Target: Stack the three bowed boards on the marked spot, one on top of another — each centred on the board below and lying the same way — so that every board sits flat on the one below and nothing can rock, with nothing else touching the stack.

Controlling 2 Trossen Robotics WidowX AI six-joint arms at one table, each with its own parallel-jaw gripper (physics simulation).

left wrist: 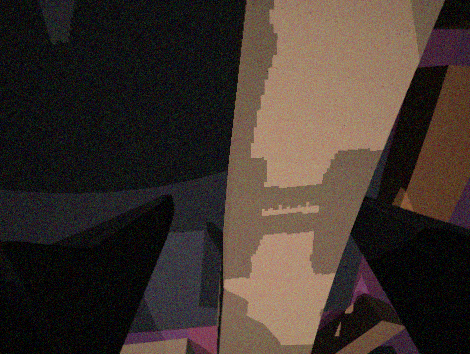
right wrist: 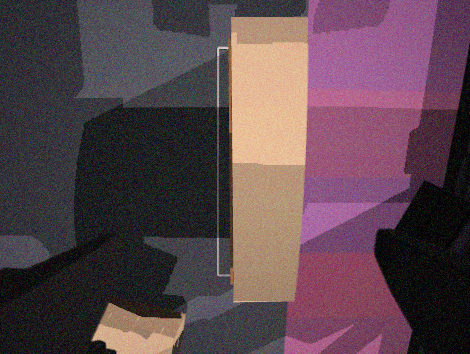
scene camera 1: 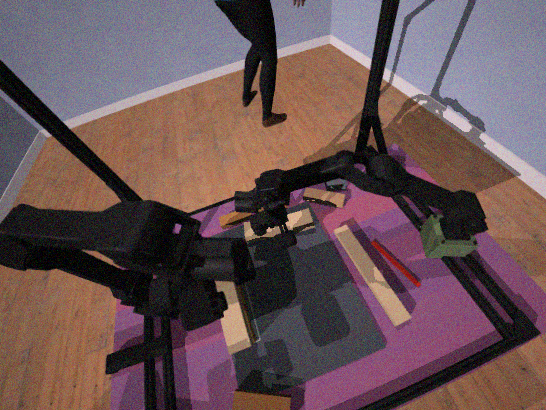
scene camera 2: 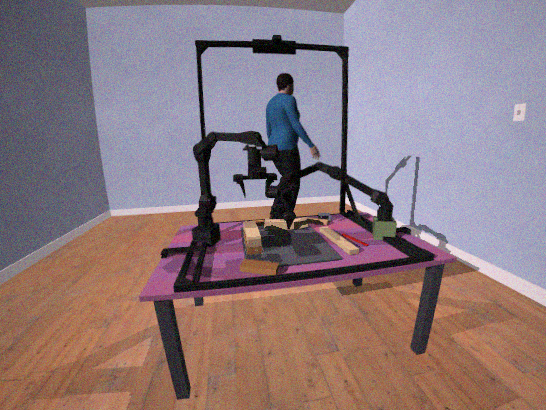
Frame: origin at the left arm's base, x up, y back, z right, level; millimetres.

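Seen in the pictures: left gripper, fingertip midpoint: (left wrist: 256,201) (scene camera 1: 281,229) (scene camera 2: 287,225); right gripper, fingertip midpoint: (right wrist: 249,243) (scene camera 1: 218,291) (scene camera 2: 255,196); left arm's base, link origin: (scene camera 1: 454,229) (scene camera 2: 384,219); right arm's base, link origin: (scene camera 2: 205,226).
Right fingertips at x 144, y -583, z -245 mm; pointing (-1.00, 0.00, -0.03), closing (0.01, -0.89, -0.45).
Offsets run from my right fingertips to a thing's middle. "spot": to the spot under its first point. Level surfaces: height alone.
A pale board @(dx -172, dy -29, dz +4 mm) (scene camera 1: 234,325) (scene camera 2: 251,231) (right wrist: 270,110) lies along the left side of the dark mat, with a thin orange-brown edge below it; the number of layers is unclear. The white outline @(spot: dx -230, dy +5, dz +29 mm) (right wrist: 218,160) shows beside its left edge in the right wrist view. A second pale board @(dx -200, dy +73, dz +274 mm) (scene camera 1: 304,219) (scene camera 2: 275,222) (left wrist: 320,110) (right wrist: 137,332) lies across the mat's back. My left gripper (scene camera 1: 274,226) (scene camera 2: 289,223) (left wrist: 256,201) is open low over it, one finger each side. My right gripper (scene camera 2: 257,190) (right wrist: 249,243) is open and empty, high above the left board; its fingertips are unclear in scene camera 1.
The dark mat @(dx -231 mm) (scene camera 1: 320,365) (scene camera 2: 310,256) bears shadows. Right of it lie a long pale strip @(dx -226, dy +353, dz +145 mm) (scene camera 1: 372,277) (scene camera 2: 340,241) and a red rod @(dx -234, dy +437, dz +174 mm) (scene camera 1: 396,263) (scene camera 2: 355,240). Orange-brown blocks @(dx -225, dy -99, dz +313 mm) (scene camera 1: 235,218) @(dx -221, dy +81, dz -213 mm) (scene camera 1: 262,401) lie behind and in front. An arched pale piece @(dx -223, dy +224, dz +410 mm) (scene camera 1: 324,197) lies at the back.
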